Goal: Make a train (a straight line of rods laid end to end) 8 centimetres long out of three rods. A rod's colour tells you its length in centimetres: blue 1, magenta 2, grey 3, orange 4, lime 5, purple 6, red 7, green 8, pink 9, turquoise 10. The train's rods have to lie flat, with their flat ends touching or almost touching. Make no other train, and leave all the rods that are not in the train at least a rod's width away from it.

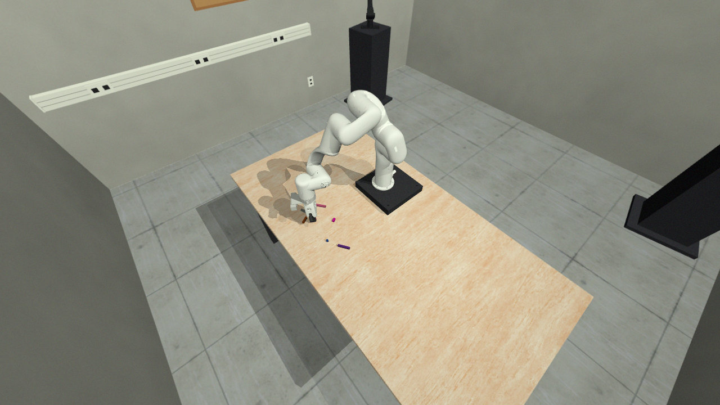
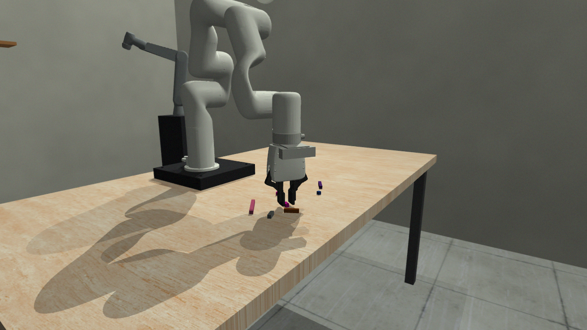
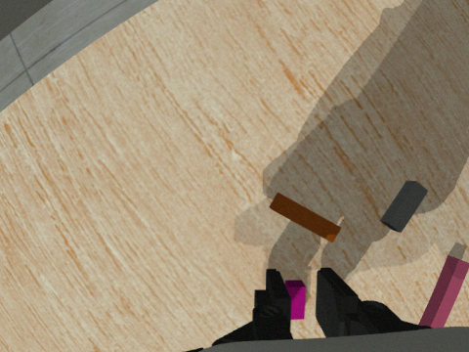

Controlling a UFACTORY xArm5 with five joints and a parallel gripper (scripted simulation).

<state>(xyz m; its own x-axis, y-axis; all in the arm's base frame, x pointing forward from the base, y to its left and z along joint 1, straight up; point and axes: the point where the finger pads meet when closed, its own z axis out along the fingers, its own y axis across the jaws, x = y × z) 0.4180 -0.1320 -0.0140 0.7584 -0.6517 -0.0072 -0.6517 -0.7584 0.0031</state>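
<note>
The orange rod lies 30 mm to the right of my hand, 30 mm ahead of it and 20 mm below it. Round my hand: grey rod (80 mm to the right, 20 mm below, 10 mm behind); pink rod (80 mm behind, 50 mm to the right, 20 mm below); blue rod (150 mm to the left, 40 mm ahead, 20 mm below).
</note>
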